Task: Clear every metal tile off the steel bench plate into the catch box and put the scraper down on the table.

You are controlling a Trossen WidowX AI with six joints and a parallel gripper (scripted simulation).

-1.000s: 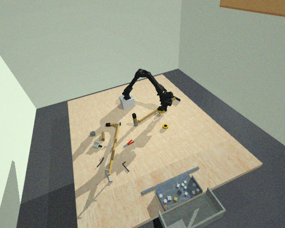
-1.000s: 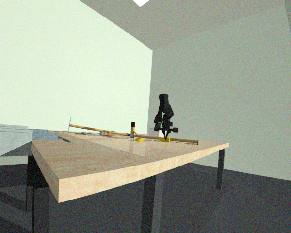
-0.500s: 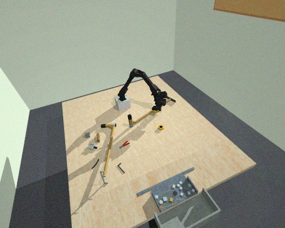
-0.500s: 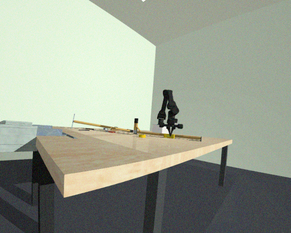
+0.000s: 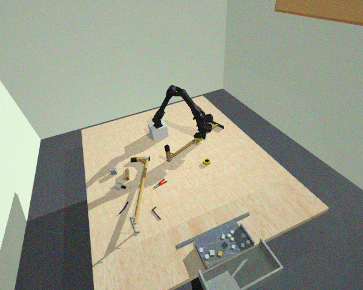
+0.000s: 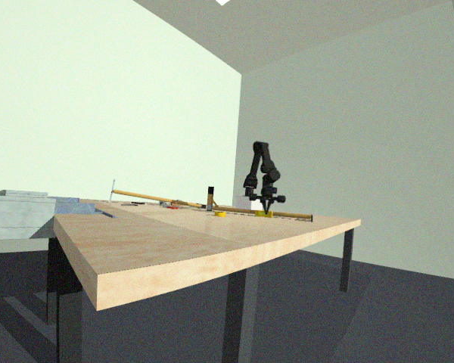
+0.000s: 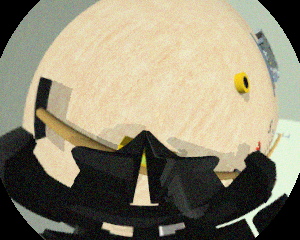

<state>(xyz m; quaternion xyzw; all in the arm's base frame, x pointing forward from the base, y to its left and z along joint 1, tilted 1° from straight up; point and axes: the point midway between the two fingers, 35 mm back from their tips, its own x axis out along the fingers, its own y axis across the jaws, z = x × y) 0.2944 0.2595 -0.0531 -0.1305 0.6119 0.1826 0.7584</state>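
Now: gripper tip 30 mm past the long scraper, 80 mm to the left of it and 50 mm below it. Also, from my gripper tip: yellow spirit level 20 mm behind, 20 mm to the right, 10 mm above; then yellow tape roll 210 mm ahead, 140 mm to the right, 10 mm below; then wooden block 20 mm behind, 680 mm to the right.
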